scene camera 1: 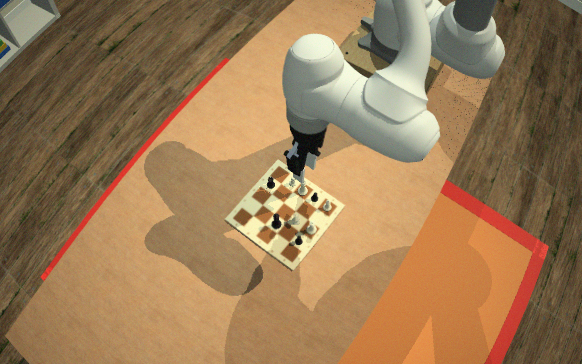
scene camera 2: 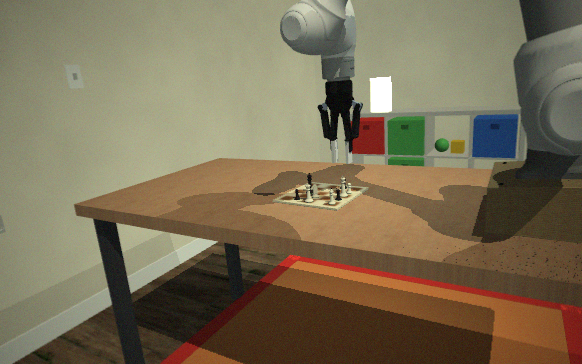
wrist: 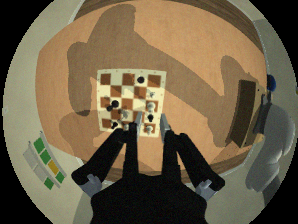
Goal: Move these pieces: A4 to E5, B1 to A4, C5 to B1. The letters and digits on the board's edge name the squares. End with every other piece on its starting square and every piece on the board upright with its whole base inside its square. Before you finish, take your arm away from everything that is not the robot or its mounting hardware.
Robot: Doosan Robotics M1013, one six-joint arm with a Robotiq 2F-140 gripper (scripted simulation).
Scene:
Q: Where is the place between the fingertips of my gripper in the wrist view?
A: At 151,118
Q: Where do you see a chessboard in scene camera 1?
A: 253,216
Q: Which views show my gripper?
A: Scene camera 1, scene camera 2 and the wrist view: all of them.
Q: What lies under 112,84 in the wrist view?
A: A chessboard.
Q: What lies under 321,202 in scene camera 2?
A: A chessboard.

